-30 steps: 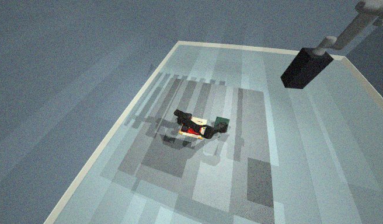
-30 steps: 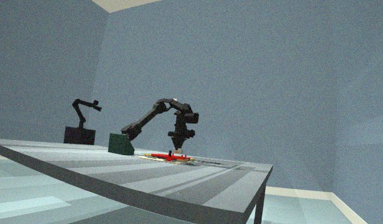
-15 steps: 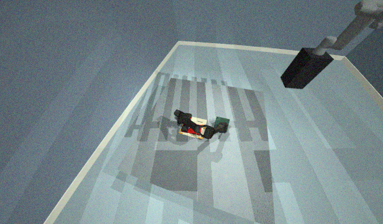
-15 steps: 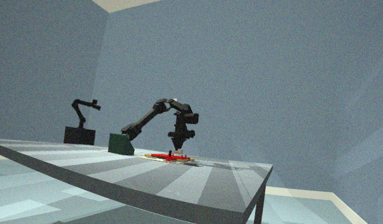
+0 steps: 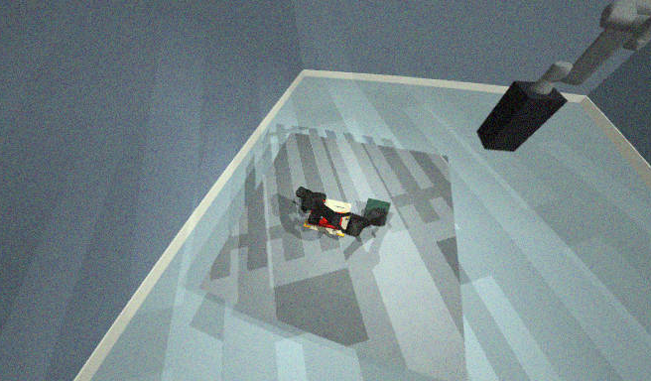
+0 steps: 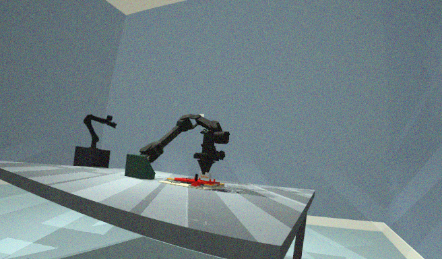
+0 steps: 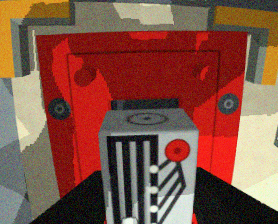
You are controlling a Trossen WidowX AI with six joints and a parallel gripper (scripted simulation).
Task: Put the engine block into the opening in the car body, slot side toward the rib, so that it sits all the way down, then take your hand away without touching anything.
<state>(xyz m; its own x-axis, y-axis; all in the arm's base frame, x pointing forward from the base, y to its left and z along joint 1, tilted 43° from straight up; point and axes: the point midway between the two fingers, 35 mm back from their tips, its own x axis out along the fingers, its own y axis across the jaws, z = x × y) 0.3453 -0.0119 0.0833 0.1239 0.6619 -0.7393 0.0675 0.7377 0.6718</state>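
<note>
Right now my gripper tip is 12 cm to the left of the small dark post and 2 cm above it. The rest, counted from my gripper tip: grey engine block (1 cm below).
</note>
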